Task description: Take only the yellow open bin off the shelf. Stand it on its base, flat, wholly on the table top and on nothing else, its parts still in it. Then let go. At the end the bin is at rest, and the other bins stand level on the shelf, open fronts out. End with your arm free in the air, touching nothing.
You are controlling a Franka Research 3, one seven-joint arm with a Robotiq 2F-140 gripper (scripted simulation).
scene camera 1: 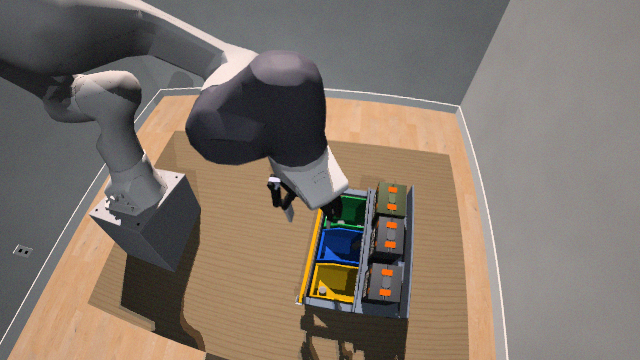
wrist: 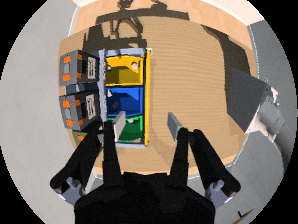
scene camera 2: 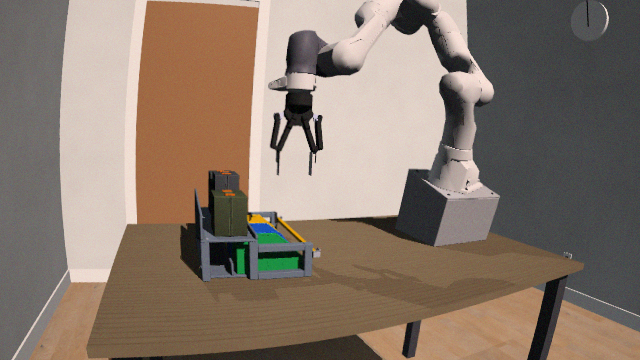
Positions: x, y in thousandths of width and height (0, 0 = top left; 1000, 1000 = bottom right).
I see my gripper (scene camera 2: 462, 488), a yellow open bin (scene camera 1: 530, 779), a green bin (scene camera 2: 420, 724) and a blue bin (scene camera 1: 527, 690).
The yellow open bin shows as well in the wrist view (wrist: 411, 328). The green bin shows as well in scene camera 1 (scene camera 1: 552, 590). The blue bin also shows in the wrist view (wrist: 441, 444).
